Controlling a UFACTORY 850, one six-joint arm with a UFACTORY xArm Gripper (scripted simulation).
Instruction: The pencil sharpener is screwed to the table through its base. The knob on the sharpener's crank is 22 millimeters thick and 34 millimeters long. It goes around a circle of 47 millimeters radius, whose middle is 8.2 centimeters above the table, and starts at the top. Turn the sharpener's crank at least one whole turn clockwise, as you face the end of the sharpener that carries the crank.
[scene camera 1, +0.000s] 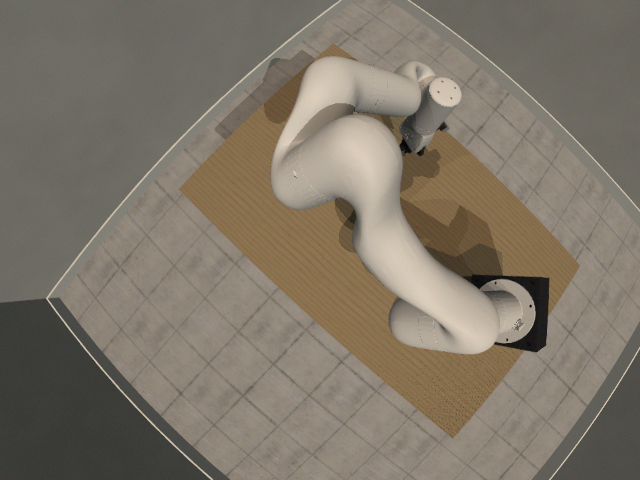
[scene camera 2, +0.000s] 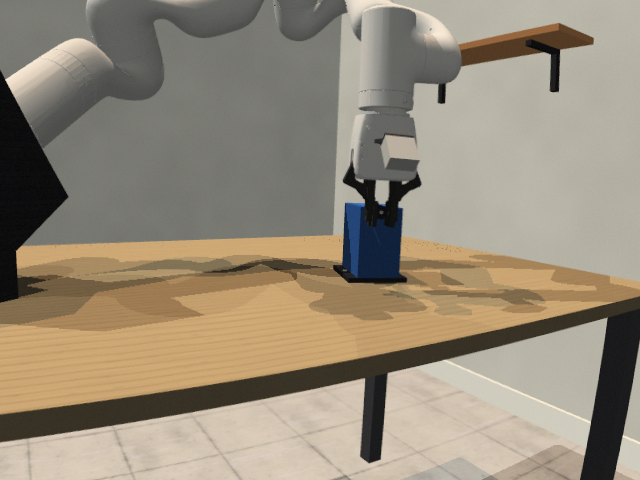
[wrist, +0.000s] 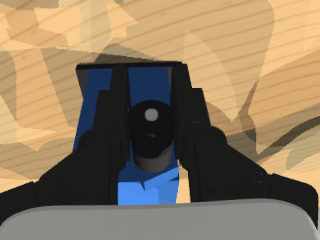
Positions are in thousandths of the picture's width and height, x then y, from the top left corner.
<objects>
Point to the gripper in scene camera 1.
634, 307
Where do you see the gripper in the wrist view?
At 470, 356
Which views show the gripper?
Scene camera 1, scene camera 2 and the wrist view: all of them.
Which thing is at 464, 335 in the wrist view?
A blue pencil sharpener.
</objects>
